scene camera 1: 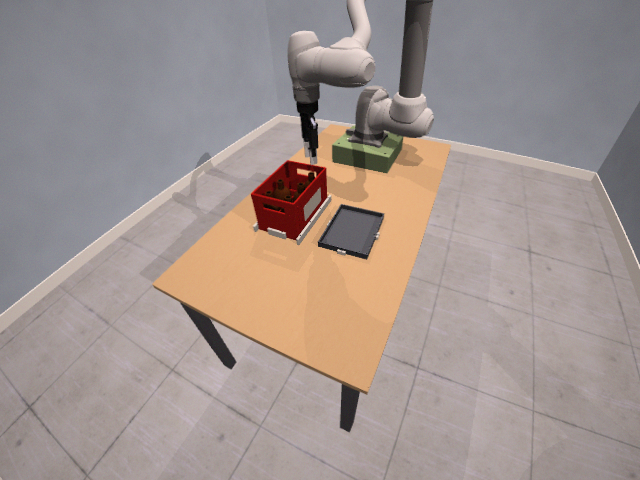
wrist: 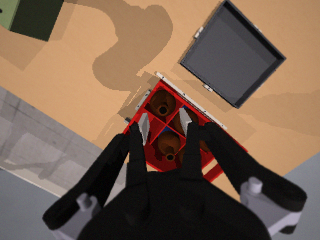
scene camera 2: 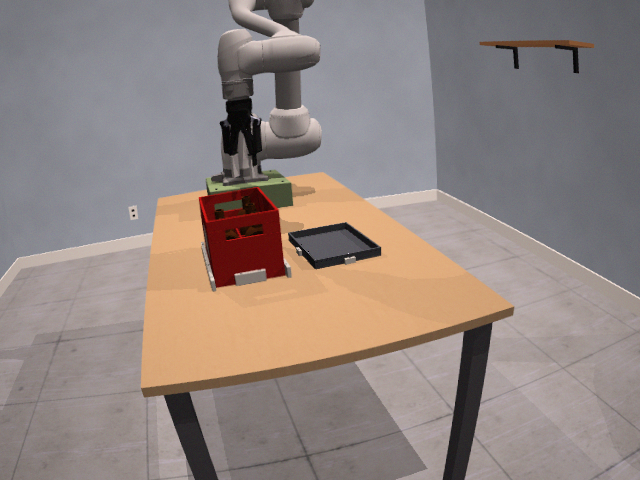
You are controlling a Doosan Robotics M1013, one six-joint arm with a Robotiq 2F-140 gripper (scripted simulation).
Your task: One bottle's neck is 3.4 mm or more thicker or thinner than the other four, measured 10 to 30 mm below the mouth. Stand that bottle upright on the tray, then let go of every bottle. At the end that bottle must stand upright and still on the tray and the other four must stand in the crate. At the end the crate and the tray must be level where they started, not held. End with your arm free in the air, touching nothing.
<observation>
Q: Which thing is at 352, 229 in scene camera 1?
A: A tray.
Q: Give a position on a tray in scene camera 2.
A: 325, 246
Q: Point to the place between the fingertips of my gripper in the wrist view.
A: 164, 117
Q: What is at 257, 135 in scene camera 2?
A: My gripper.
</observation>
